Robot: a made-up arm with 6 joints.
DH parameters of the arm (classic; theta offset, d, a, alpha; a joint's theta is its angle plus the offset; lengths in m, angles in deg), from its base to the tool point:
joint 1: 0 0.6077 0.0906 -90
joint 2: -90 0 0.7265 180
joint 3: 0 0 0.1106 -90
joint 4: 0 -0.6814 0 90
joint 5: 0 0 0 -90
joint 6: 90 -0.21 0 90
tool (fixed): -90 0 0 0
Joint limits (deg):
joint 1: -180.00..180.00
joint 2: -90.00..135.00
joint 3: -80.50..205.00
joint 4: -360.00..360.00
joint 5: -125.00..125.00
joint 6: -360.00..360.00
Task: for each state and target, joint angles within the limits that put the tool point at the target. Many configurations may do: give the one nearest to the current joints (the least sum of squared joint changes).
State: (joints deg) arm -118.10 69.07 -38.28 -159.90 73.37 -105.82
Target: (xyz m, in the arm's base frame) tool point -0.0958 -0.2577 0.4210
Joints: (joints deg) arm -103.90 59.24 -61.39 -171.43 83.43 -105.82
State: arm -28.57 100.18 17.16 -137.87 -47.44 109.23
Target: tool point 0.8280 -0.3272 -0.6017
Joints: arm -27.49 119.82 26.09 -139.83 -42.76 109.23
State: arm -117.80 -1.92 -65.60 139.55 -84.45 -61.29
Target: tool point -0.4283 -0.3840 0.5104
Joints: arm -124.74 23.62 -72.85 138.81 -74.35 -61.29
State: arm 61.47 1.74 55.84 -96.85 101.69 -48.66
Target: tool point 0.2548 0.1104 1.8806
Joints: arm 66.13 -9.04 51.48 -100.67 114.13 -48.66
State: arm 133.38 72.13 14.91 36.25 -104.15 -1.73
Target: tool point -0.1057 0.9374 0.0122
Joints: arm 104.57 86.87 11.57 40.23 -100.19 -1.73
